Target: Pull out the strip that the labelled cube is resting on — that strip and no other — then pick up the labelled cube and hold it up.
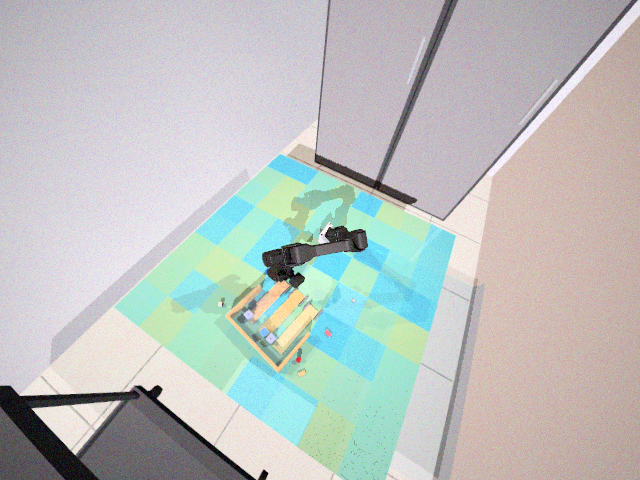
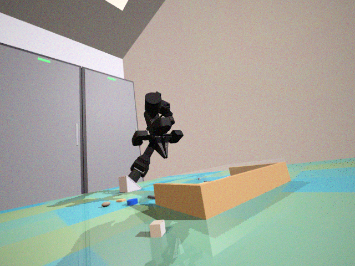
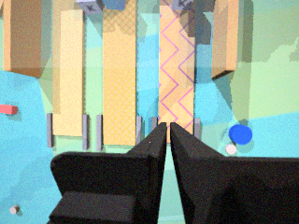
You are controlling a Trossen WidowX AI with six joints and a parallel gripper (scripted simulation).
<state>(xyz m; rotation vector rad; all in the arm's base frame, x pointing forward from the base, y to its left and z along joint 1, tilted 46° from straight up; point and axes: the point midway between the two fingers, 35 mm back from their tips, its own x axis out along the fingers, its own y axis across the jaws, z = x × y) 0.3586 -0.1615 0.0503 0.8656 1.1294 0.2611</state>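
My gripper tip is now 50 mm past the blue disc, 110 mm to the left of it and 110 mm above it.
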